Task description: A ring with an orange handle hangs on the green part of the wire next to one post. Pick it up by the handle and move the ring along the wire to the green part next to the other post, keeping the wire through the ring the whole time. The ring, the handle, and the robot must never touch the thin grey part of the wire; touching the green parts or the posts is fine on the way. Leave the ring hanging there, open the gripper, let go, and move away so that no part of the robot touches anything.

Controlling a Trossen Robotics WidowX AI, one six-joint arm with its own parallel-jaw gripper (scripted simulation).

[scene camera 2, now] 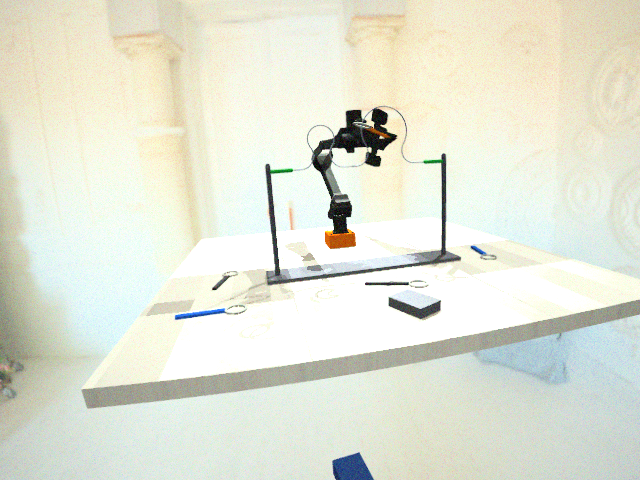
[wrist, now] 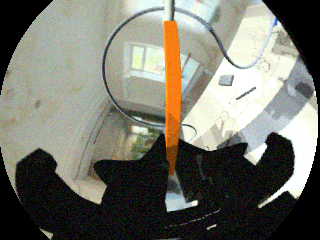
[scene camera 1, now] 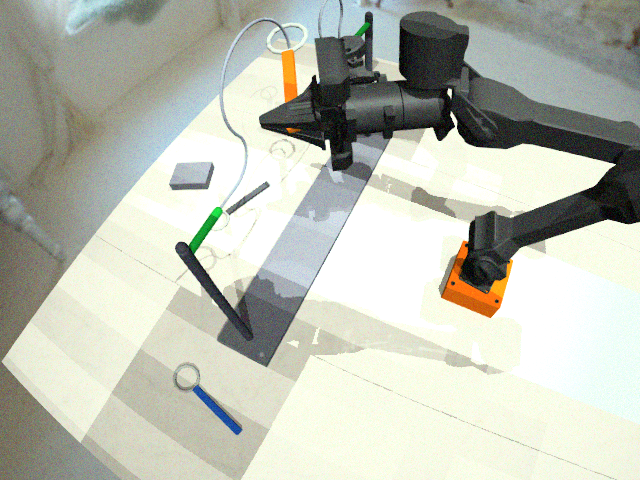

My gripper holds a ring. I also see a grey block.
My gripper also shows in scene camera 2 and in the wrist view.
